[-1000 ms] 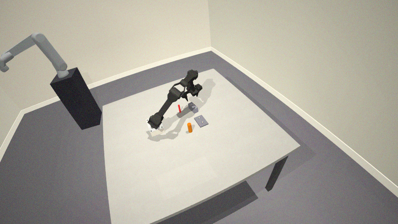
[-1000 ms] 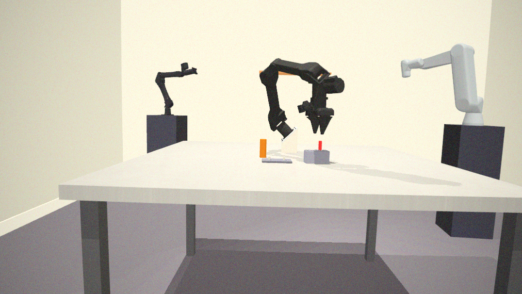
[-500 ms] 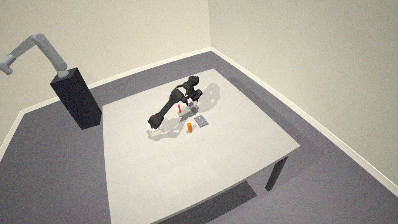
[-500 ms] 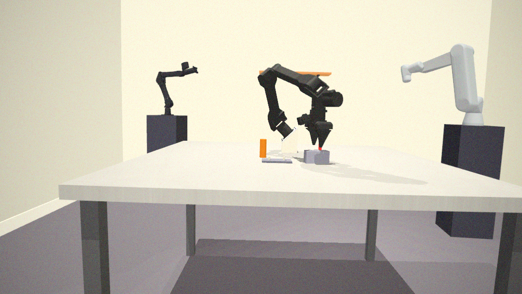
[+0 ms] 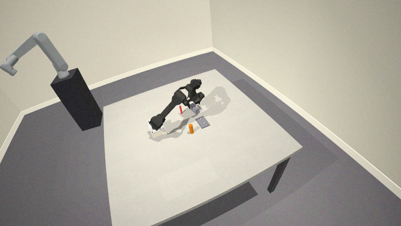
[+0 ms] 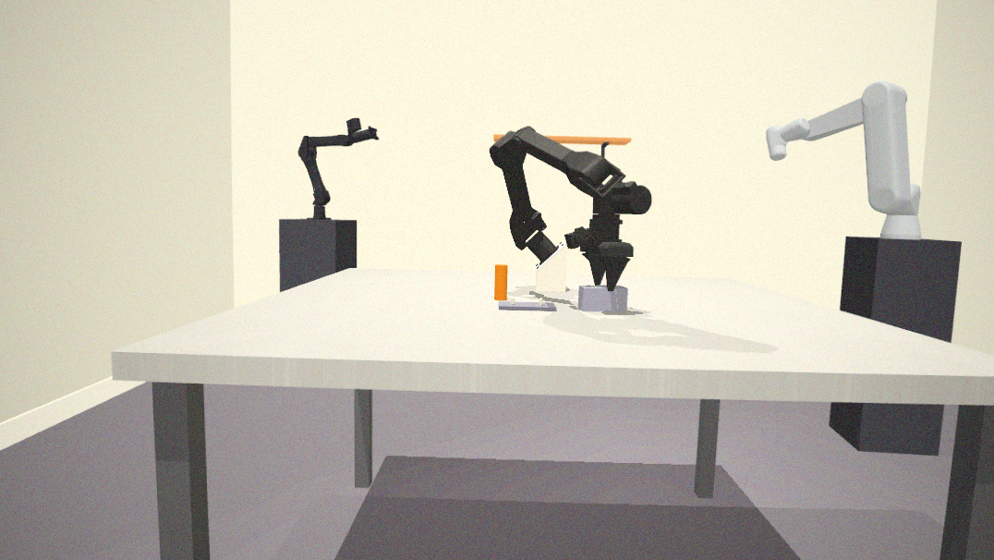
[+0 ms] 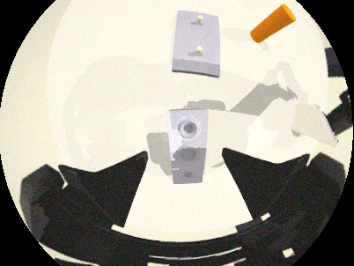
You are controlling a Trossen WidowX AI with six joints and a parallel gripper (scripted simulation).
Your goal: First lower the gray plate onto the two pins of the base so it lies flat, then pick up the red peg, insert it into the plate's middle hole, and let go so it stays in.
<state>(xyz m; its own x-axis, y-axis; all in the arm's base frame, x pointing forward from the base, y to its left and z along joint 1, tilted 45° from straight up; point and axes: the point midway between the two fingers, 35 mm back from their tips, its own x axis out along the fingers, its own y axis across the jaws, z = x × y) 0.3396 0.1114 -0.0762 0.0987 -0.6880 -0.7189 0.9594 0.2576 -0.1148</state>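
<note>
Now: gripper tip 1 cm above the gray plate. From my gripper tip the other things lie so: base: 16 cm to the right, 4 cm below, 1 cm ahead; then red peg: 12 cm behind, 2 cm to the left, 1 cm below; then orange cylinder: 23 cm to the right, 9 cm behind, 1 cm below.
</note>
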